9 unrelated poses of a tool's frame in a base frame.
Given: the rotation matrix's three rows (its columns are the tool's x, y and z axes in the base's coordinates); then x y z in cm. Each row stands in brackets.
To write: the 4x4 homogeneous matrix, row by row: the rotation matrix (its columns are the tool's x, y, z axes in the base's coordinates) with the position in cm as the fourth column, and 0 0 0 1 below. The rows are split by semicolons. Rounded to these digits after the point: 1 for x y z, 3 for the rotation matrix.
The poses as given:
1: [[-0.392 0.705 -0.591], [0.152 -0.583 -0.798], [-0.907 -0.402 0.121]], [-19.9 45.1 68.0]
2: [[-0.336 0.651 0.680], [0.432 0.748 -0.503], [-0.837 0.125 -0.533]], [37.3 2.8 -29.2]
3: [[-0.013 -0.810 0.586], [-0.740 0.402 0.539], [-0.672 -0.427 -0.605]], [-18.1 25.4 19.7]
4: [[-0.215 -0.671 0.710], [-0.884 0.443 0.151], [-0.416 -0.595 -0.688]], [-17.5 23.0 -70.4]
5: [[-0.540 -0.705 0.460], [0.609 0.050 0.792], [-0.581 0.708 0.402]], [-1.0 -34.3 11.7]
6: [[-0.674 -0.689 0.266], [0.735 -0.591 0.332], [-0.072 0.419 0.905]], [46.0 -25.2 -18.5]
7: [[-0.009 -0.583 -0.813], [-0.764 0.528 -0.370], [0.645 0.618 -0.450]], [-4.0 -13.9 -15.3]
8: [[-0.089 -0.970 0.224], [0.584 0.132 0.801], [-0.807 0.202 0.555]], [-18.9 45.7 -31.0]
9: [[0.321 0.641 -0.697], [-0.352 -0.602 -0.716], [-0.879 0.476 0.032]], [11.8 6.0 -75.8]
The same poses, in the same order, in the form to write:
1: -0.392 0.705 -0.591 -19.9; 0.152 -0.583 -0.798 45.1; -0.907 -0.402 0.121 68.0; 0 0 0 1
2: -0.336 0.651 0.680 37.3; 0.432 0.748 -0.503 2.8; -0.837 0.125 -0.533 -29.2; 0 0 0 1
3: -0.013 -0.810 0.586 -18.1; -0.740 0.402 0.539 25.4; -0.672 -0.427 -0.605 19.7; 0 0 0 1
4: -0.215 -0.671 0.710 -17.5; -0.884 0.443 0.151 23.0; -0.416 -0.595 -0.688 -70.4; 0 0 0 1
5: -0.540 -0.705 0.460 -1.0; 0.609 0.050 0.792 -34.3; -0.581 0.708 0.402 11.7; 0 0 0 1
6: -0.674 -0.689 0.266 46.0; 0.735 -0.591 0.332 -25.2; -0.072 0.419 0.905 -18.5; 0 0 0 1
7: -0.009 -0.583 -0.813 -4.0; -0.764 0.528 -0.370 -13.9; 0.645 0.618 -0.450 -15.3; 0 0 0 1
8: -0.089 -0.970 0.224 -18.9; 0.584 0.132 0.801 45.7; -0.807 0.202 0.555 -31.0; 0 0 0 1
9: 0.321 0.641 -0.697 11.8; -0.352 -0.602 -0.716 6.0; -0.879 0.476 0.032 -75.8; 0 0 0 1
